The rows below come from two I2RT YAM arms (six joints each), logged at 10 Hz.
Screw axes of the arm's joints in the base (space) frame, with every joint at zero. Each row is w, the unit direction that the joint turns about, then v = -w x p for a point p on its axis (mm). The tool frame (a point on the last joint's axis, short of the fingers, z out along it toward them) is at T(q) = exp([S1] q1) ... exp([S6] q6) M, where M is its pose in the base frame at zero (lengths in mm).
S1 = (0, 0, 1, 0.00, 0.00, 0.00)
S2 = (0, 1, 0, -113.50, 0.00, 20.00)
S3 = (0, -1, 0, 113.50, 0.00, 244.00)
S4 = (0, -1, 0, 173.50, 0.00, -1.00)
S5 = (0, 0, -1, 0.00, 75.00, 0.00)
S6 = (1, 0, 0, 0.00, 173.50, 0.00)
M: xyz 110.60 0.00 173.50 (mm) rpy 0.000 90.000 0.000 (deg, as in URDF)
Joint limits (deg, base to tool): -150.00..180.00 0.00..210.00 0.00..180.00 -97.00..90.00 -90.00..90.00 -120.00..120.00
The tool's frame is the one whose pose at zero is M.
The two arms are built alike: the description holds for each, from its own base.
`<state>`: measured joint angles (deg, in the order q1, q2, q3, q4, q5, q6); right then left.
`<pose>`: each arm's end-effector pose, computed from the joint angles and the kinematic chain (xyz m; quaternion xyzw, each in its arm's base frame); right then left.
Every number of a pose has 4 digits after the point. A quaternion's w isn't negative.
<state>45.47 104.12 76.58 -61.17 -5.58 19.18 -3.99 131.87 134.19 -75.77 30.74 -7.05</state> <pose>0.2303 0.2390 0.2000 0.2277 -0.9725 -0.0471 0.0165 0.4660 -0.0507 0.2797 0.0127 0.9549 -0.2744 0.1129</pose>
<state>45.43 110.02 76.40 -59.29 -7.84 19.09 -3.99 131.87 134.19 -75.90 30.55 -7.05</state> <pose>0.2366 0.2471 0.1667 0.2255 -0.9715 -0.0443 0.0579 0.4658 -0.0506 0.2796 0.0121 0.9554 -0.2728 0.1120</pose>
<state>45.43 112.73 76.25 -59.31 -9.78 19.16 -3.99 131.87 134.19 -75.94 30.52 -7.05</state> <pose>0.2369 0.2491 0.1511 0.2219 -0.9700 -0.0451 0.0880 0.4657 -0.0506 0.2795 0.0120 0.9556 -0.2725 0.1117</pose>
